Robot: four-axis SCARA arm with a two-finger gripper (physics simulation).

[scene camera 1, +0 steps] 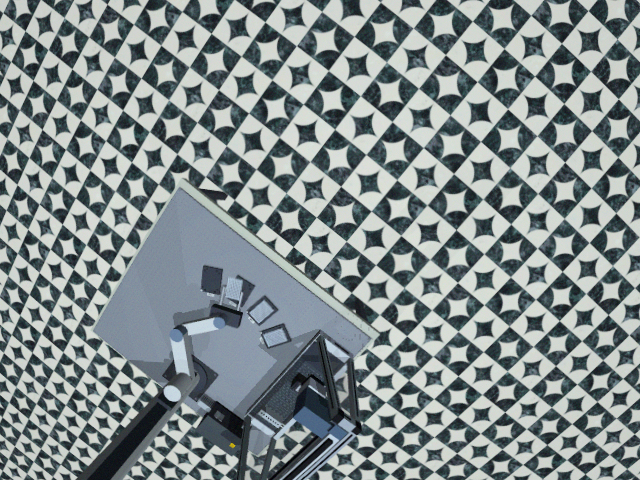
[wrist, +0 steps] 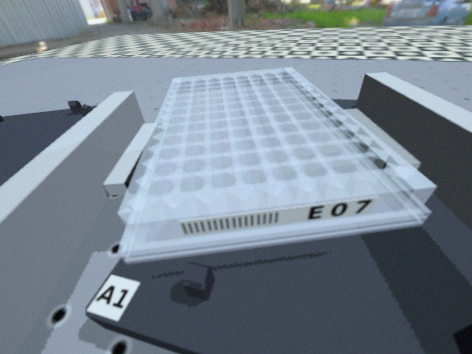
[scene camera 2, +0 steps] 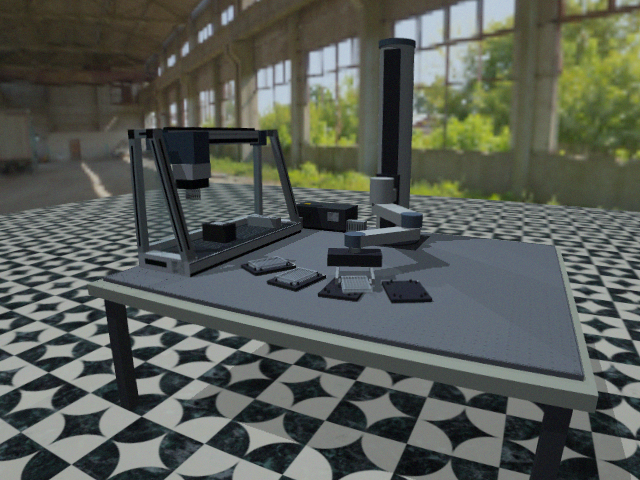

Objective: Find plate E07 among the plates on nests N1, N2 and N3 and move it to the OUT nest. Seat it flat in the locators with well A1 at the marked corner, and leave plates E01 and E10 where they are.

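Places are measured from the arm's base along level axes (x ahead, y left, z up), in millimetres.
Pixels of known places: gripper, between the fingertips: (scene camera 1: 233, 289) (wrist: 249, 104) (scene camera 2: 355, 281).
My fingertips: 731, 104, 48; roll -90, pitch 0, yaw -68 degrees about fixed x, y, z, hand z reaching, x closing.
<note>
For each thing: its top centre in the pictures, then the offset to it from my fingertips, as dx, dy, dz. "*": a spot on its surface instead.
- Plate E07, centre of its top: (wrist: 245, 106) (scene camera 2: 355, 281) (scene camera 1: 233, 289) -2, +1, -1
- white A1 tag, a spot on its surface: (wrist: 114, 297) * -85, +12, -23
- framed machine, a spot on its surface: (scene camera 2: 177, 206) (scene camera 1: 323, 363) * +99, -610, +204
- dark box, a spot on its surface: (scene camera 2: 328, 215) * -764, -444, +45
Plate E07 (scene camera 1: 234, 287) (scene camera 2: 355, 283) (wrist: 250, 165) is a clear well plate with its label facing the wrist camera. My gripper (scene camera 1: 232, 296) (scene camera 2: 354, 279) (wrist: 249, 104) is shut on its two long sides. The plate hangs above a dark nest (scene camera 1: 248, 287) (scene camera 2: 333, 291) (wrist: 280, 305); dark surface and a locator show below its label edge. A white A1 tag (wrist: 114, 297) marks the nest's near left corner in the wrist view. Another dark nest (scene camera 1: 211, 279) (scene camera 2: 406, 290) (wrist: 30, 137) carries no plate. Nest names and the plate's well A1 are not readable.
Two clear plates, one (scene camera 1: 262, 310) (scene camera 2: 296, 275) and another (scene camera 1: 274, 336) (scene camera 2: 269, 263), sit on nests towards the framed machine (scene camera 1: 323, 361) (scene camera 2: 177, 206). Their labels are not readable. A dark box (scene camera 1: 222, 426) (scene camera 2: 328, 215) stands near the arm's base.
</note>
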